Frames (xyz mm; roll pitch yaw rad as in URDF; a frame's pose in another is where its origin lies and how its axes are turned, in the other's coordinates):
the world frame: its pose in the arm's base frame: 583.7 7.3 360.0 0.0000 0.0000 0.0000
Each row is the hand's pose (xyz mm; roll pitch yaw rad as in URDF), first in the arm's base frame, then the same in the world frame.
Working: the arm's base frame: its pose in the world frame: -583.7 -7.3 -360.0 0.0000 0.0000 0.0000

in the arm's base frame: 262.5 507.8 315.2 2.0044 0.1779 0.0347
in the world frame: -321.2 500.5 -44.8 2.0044 0.1779 0.0347
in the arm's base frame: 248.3 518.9 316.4 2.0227 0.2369 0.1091
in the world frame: -335.4 511.6 -43.6 2.0227 0.2369 0.1091
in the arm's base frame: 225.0 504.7 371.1 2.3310 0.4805 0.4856
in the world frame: -358.7 497.4 11.1 2.3310 0.4805 0.4856
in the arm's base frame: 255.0 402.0 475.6 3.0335 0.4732 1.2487
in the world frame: -328.7 394.7 115.6 3.0335 0.4732 1.2487
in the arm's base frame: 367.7 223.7 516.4 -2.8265 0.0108 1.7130
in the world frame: -216.0 216.4 156.4 -2.8265 0.0108 1.7130
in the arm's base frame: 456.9 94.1 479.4 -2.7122 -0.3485 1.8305
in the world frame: -126.8 86.8 119.4 -2.7122 -0.3485 1.8305
